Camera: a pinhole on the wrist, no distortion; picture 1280 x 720 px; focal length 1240.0 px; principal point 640.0 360.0 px. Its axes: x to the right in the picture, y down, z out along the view. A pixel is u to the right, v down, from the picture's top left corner.
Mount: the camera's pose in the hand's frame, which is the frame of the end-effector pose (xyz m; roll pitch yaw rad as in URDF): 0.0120 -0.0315 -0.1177 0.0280 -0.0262 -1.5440
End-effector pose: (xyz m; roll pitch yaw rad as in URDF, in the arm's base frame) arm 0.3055 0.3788 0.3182 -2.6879 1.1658 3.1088
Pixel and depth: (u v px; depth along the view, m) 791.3 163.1 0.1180
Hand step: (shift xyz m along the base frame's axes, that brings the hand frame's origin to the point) -0.0149 -0.0386 0.0164
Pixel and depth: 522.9 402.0 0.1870
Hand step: 0.0471 -0.0398 -0.0343
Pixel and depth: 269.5 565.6 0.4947
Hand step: 0.3311 -0.0575 -0.2251
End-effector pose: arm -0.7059 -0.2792 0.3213 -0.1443 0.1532 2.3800
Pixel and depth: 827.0 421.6 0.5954
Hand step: -0.0492 0.0954 0.4807
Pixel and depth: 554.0 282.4 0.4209
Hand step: -0.0485 -0.0241 0.2978
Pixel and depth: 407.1 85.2 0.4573
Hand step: -0.0369 -0.1175 0.3338
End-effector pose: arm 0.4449 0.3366 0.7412 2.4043 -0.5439 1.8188
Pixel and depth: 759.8 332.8 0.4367
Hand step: 0.1296 0.1737 -0.2432
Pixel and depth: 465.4 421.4 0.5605
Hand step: 0.2916 0.2448 -0.2324
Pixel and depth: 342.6 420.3 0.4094
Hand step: 0.2200 0.1577 -0.1296
